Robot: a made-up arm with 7 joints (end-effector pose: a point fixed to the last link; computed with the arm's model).
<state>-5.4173 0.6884 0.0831 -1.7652 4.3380 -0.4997 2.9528</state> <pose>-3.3 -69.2 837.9 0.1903 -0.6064 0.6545 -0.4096</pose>
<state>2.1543 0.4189 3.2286 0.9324 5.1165 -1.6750 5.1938</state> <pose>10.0 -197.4 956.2 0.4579 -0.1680 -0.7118 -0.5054</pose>
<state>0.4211 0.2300 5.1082 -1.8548 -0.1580 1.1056 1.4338</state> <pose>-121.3 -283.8 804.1 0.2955 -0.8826 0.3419 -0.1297</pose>
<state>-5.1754 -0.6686 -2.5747 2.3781 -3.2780 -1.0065 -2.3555</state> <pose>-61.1 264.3 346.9 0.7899 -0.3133 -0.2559 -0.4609</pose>
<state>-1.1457 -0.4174 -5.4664 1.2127 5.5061 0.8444 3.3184</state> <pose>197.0 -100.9 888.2 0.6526 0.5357 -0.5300 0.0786</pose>
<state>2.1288 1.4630 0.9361 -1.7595 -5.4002 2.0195 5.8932</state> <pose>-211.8 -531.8 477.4 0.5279 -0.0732 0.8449 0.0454</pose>
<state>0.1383 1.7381 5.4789 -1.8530 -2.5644 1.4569 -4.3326</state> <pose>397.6 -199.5 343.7 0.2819 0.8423 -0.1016 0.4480</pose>
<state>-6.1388 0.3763 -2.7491 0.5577 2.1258 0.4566 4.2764</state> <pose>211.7 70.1 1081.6 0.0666 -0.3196 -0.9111 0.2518</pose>
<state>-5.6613 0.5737 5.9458 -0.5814 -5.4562 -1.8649 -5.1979</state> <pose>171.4 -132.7 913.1 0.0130 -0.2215 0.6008 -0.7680</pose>
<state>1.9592 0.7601 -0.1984 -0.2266 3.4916 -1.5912 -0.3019</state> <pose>-282.6 -548.1 776.8 0.3190 -0.3933 -0.2840 -0.8142</pose>
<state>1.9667 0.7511 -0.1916 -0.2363 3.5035 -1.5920 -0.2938</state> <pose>-286.0 -538.6 784.5 0.3122 -0.4059 -0.2803 -0.8119</pose>
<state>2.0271 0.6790 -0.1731 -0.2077 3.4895 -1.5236 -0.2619</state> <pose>-301.4 -490.2 828.4 0.2921 -0.4586 -0.2887 -0.7880</pose>
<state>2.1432 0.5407 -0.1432 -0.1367 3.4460 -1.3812 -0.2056</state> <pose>-312.6 -395.3 904.0 0.2570 -0.5524 -0.2981 -0.7348</pose>
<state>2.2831 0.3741 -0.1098 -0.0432 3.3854 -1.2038 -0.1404</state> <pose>-294.5 -278.6 981.4 0.2149 -0.6588 -0.2914 -0.6594</pose>
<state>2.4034 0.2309 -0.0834 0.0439 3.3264 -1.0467 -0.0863</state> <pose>-252.0 -183.3 1034.2 0.1797 -0.7417 -0.2723 -0.5861</pose>
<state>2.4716 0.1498 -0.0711 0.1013 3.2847 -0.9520 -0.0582</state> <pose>-218.4 -135.4 1057.5 0.1616 -0.7826 -0.2606 -0.5418</pose>
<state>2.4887 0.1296 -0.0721 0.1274 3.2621 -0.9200 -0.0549</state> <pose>-210.3 -127.5 1061.5 0.1599 -0.7887 -0.2651 -0.5312</pose>
